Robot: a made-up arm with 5 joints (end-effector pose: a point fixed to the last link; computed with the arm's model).
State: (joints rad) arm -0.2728 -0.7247 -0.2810 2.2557 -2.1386
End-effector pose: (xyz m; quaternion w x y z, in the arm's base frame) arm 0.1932 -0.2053 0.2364 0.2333 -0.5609 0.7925 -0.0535
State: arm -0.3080 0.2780 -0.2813 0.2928 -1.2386
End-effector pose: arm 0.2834 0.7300 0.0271 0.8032 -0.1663 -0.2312 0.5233
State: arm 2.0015 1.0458 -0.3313 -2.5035 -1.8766
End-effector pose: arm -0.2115 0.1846 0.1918 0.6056 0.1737 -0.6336 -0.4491
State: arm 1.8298 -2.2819 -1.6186 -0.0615 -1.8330
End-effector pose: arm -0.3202 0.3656 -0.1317 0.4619 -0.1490 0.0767 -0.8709
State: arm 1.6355 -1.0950 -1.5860 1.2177 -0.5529
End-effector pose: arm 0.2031 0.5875 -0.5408 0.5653 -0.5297 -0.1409 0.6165
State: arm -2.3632 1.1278 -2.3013 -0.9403 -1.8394
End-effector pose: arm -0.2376 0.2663 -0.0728 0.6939 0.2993 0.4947 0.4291
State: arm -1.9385 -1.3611 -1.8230 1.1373 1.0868
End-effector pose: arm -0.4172 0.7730 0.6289 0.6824 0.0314 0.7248 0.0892
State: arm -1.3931 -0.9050 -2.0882 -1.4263 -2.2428
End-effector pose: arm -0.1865 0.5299 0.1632 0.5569 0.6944 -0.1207 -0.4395
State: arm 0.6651 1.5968 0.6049 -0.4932 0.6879
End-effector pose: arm 0.1396 0.6199 0.4506 0.3073 0.6491 0.6533 -0.2396
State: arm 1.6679 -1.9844 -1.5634 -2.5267 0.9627
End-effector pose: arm 0.2720 0.7389 0.0464 0.2194 0.0983 0.9605 0.1403
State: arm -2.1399 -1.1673 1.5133 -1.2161 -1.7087
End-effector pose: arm 0.0249 0.4300 0.1137 0.5948 -0.0159 -0.7669 0.2404
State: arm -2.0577 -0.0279 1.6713 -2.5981 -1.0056
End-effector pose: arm -0.0059 0.0012 0.0036 0.1400 0.7982 -0.5125 0.2840
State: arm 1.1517 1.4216 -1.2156 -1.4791 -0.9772
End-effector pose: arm 0.1173 0.1907 0.2196 0.5494 0.4119 -0.7004 -0.1950
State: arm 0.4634 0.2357 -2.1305 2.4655 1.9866
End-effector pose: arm 0.4798 -0.0675 0.4185 0.4753 0.2233 0.5937 0.6098
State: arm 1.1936 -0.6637 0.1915 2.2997 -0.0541
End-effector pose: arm -0.0511 -0.2267 0.1403 0.0199 -0.7778 0.1249 0.6157
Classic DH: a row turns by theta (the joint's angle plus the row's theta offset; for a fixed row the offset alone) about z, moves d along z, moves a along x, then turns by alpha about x. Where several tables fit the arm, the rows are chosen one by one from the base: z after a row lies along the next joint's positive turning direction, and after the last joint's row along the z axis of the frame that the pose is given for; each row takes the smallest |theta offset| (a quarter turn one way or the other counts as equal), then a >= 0, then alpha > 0; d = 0 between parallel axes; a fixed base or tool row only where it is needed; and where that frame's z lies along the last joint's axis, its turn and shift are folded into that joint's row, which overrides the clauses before.
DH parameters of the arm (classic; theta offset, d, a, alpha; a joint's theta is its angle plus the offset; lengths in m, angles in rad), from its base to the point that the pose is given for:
base (fixed): 0 0.1749 0 -1.5708
joint 1: -1.5708 0.3946 0.0951 -1.5708
joint 2: 0 -0.0308 0.0893 1.5708
joint 3: 0 -0.1074 -0.3637 1.5708
joint 4: 1.5708 -0.1106 0.3288 -1.5708
joint 5: 1.2212 0 0.0499 3.1416
tool (fixed): -0.3496 -0.0727 0 0

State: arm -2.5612 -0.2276 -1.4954 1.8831 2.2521
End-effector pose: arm -0.6465 0.1693 0.2539 0.8263 -0.5593 -0.0627 0.0201
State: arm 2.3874 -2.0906 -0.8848 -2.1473 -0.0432
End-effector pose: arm 0.0726 0.6768 -0.0390 0.1228 0.3690 0.9143 0.1134
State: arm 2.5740 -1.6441 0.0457 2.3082 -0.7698
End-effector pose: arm 0.2295 -0.0814 -0.3235 0.4535 0.3716 0.2513 -0.7701
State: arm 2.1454 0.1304 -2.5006 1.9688 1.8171
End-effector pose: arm 0.4509 0.0320 -0.3922 0.1748 -0.4725 -0.7002 -0.5058
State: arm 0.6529 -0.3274 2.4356 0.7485 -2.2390
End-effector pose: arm -0.0532 0.6680 0.9447 0.2240 -0.8221 -0.5150 -0.0940
